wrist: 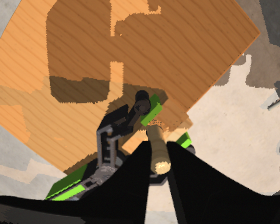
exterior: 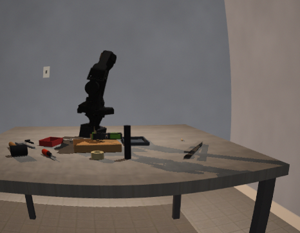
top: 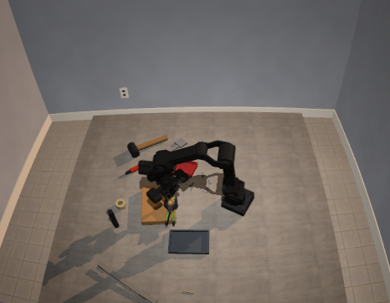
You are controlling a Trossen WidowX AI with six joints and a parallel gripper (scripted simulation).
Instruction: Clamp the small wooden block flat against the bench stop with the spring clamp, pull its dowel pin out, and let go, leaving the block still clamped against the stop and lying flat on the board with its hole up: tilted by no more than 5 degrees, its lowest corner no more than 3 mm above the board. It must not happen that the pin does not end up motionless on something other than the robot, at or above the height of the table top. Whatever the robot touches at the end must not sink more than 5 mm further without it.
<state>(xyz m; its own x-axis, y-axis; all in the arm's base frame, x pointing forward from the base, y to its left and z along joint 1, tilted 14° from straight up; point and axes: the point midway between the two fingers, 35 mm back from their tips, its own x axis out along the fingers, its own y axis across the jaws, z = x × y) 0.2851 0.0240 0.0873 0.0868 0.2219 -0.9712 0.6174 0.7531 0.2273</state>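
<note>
My hand is 4 cm above the dowel pin. The rest, counted from my hand: wooden board 9 cm below, 6 cm ahead, 1 cm to the left; then bench stop 6 cm below, 1 cm to the right, 1 cm behind; then small wooden block 7 cm below.
</note>
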